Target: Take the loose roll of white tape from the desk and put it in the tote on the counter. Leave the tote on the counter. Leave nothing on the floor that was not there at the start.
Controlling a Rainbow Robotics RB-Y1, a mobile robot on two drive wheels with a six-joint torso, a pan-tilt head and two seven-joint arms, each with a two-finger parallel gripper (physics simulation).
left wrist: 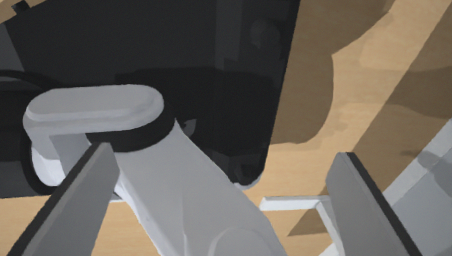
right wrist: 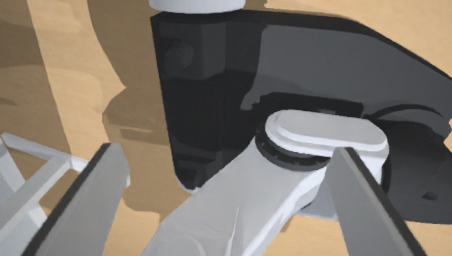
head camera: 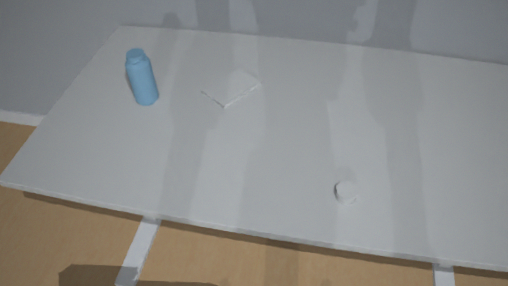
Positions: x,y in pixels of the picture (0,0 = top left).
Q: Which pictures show the left gripper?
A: The left wrist view only.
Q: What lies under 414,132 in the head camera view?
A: A white desk.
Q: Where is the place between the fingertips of the right gripper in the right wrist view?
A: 227,158
